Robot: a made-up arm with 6 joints. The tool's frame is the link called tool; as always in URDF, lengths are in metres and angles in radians. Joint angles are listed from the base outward.
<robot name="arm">
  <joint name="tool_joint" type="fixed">
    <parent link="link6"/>
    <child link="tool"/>
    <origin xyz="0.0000 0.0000 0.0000" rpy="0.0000 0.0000 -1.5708"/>
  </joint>
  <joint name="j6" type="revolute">
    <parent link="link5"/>
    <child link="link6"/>
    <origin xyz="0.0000 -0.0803 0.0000" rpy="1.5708 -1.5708 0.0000"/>
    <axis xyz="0 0 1"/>
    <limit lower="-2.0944" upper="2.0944"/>
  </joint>
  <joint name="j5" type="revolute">
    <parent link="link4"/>
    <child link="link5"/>
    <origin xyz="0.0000 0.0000 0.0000" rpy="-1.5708 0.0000 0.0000"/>
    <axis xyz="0 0 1"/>
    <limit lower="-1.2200" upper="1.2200"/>
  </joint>
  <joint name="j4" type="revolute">
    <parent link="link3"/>
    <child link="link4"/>
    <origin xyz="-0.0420 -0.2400 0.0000" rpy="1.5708 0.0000 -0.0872"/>
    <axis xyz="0 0 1"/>
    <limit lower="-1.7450" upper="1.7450"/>
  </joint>
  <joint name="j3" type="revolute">
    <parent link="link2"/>
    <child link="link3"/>
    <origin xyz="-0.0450 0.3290 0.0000" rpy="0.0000 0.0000 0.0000"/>
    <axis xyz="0 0 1"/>
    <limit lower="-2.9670" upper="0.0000"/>
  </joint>
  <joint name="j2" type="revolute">
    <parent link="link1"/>
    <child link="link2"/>
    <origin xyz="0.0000 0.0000 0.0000" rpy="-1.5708 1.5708 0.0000"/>
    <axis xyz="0 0 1"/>
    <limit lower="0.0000" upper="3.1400"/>
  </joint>
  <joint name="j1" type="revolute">
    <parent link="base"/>
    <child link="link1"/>
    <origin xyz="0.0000 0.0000 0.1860" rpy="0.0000 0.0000 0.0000"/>
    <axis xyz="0 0 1"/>
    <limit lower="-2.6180" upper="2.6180"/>
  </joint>
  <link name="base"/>
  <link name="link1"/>
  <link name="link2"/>
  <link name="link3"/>
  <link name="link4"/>
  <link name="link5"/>
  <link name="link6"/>
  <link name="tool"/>
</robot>
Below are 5 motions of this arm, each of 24 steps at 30 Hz.
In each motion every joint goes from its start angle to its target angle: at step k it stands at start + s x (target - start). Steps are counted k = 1, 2, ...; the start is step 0. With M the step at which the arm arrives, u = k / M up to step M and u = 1 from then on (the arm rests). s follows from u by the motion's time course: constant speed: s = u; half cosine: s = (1 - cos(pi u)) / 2; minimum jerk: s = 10 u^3 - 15 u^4 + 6 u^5.
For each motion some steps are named. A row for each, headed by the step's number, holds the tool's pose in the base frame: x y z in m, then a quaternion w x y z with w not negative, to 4 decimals.
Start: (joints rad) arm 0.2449 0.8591 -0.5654 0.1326 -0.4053 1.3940
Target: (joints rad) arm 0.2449 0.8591 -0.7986 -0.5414 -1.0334 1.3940
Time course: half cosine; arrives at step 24
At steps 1, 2, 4, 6, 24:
1: 0.1365 0.0299 0.4514 0.5061 0.3910 0.4982 0.5855
2: 0.1364 0.0301 0.4530 0.5101 0.3857 0.4968 0.5867
4: 0.1357 0.0308 0.4593 0.5256 0.3644 0.4911 0.5914
6: 0.1342 0.0322 0.4691 0.5489 0.3298 0.4814 0.5985
24: 0.0892 0.0589 0.5521 0.6908 -0.0833 0.3439 0.6305

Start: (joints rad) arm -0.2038 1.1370 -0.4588 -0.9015 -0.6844 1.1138
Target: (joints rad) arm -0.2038 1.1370 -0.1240 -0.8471 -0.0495 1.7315
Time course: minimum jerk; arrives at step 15
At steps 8, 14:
8: 0.1565 -0.0122 0.3061 0.4462 0.2920 0.8208 0.2045
14: 0.1140 -0.0204 0.2598 0.3083 0.4820 0.8101 0.1281

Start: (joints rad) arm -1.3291 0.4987 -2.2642 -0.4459 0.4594 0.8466
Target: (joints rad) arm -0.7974 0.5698 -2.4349 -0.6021 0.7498 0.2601
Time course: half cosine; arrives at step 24
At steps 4, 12, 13, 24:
4: -0.1099 0.3265 0.6887 0.8907 0.1224 -0.0275 -0.4370
12: -0.1868 0.2889 0.6903 0.8677 0.1757 0.0062 -0.4650
13: -0.1975 0.2816 0.6904 0.8640 0.1831 0.0131 -0.4688
24: -0.2615 0.2235 0.6902 0.8388 0.2254 0.0708 -0.4906

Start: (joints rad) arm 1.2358 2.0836 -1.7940 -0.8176 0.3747 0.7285
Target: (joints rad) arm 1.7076 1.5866 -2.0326 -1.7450 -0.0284 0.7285
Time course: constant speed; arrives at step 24
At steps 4, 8, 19, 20, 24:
4: 0.1454 0.4756 0.4481 0.5694 -0.4902 0.6186 0.2297
8: 0.1008 0.4636 0.5065 0.6344 -0.5163 0.5135 0.2592
19: -0.0100 0.3759 0.6464 0.7702 -0.5182 0.2163 0.3024
20: -0.0181 0.3645 0.6571 0.7797 -0.5138 0.1904 0.3031
24: -0.0456 0.3147 0.6961 0.8135 -0.4896 0.0913 0.3002

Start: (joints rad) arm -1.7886 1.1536 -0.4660 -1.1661 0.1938 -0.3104
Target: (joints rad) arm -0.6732 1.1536 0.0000 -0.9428 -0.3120 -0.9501
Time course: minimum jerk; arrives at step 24
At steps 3, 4, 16, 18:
3: -0.0492 -0.1742 0.3337 0.0993 -0.1679 -0.8846 0.4235
4: -0.0444 -0.1740 0.3313 0.0924 -0.1524 -0.8889 0.4219
16: 0.0814 -0.0818 0.2572 0.1544 -0.4281 0.8296 -0.3234
18: 0.0852 -0.0617 0.2495 0.1842 -0.4976 0.7908 -0.3051

